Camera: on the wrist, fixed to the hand. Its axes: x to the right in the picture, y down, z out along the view.
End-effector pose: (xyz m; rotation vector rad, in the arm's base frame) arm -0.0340 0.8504 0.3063 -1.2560 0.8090 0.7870
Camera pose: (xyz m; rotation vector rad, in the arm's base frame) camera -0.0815 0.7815 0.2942 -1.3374 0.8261 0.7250
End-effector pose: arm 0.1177 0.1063 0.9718 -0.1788 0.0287 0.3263
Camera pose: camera 0.0889 0.1221 0.8939 -0.2267 0.0917 0.2751
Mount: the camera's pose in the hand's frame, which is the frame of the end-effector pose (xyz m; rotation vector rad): -0.0178 0.0372 -0.0738 -0.0359 0.0738 -0.0453
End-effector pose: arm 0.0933 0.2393 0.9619 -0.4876 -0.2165 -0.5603
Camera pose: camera 0.1041 0.2381 0.8781 -0.4969 -0.1476 -0.6262
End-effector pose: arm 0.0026 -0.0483 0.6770 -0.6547 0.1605 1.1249
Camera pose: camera -0.0230 -0.0937 0.6104 -0.7290 0.1880 1.0627
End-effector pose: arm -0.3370 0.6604 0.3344 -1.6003 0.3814 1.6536
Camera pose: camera -0.3131 0.5796 0.3282 -1.6881 0.3523 1.5789
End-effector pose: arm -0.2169 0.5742 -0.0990 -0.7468 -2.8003 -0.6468
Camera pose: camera -0.1788 0.5622 -0.0245 -0.6537 -2.7524 -0.7191
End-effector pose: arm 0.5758 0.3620 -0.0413 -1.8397 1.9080 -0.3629
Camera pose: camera 0.5068 0.3729 0.0063 -1.9202 1.9359 -0.4195
